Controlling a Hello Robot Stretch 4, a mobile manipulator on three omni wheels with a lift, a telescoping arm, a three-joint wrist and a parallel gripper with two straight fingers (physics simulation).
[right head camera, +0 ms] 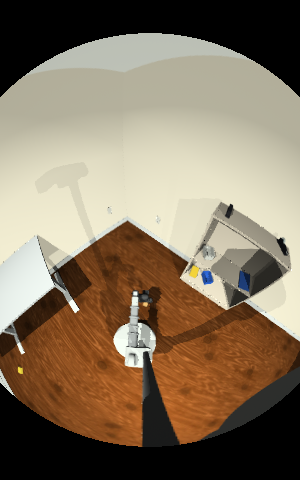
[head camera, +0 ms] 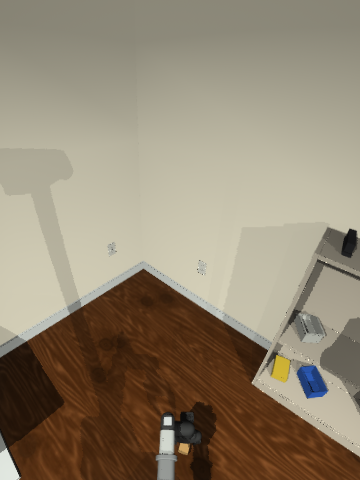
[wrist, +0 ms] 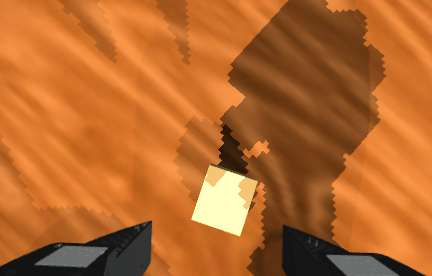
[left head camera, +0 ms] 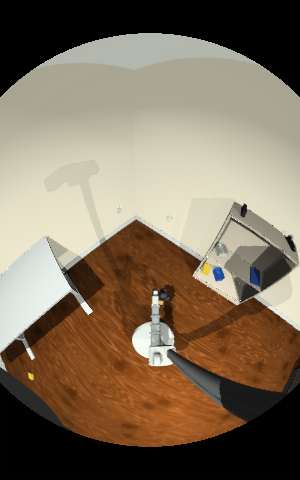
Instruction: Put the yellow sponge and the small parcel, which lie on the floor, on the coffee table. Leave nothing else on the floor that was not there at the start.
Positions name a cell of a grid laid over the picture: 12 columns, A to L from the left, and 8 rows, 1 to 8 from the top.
Labels:
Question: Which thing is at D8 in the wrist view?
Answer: My gripper.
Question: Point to a beige shelf unit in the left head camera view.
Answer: At K4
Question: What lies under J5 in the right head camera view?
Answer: A beige shelf unit.

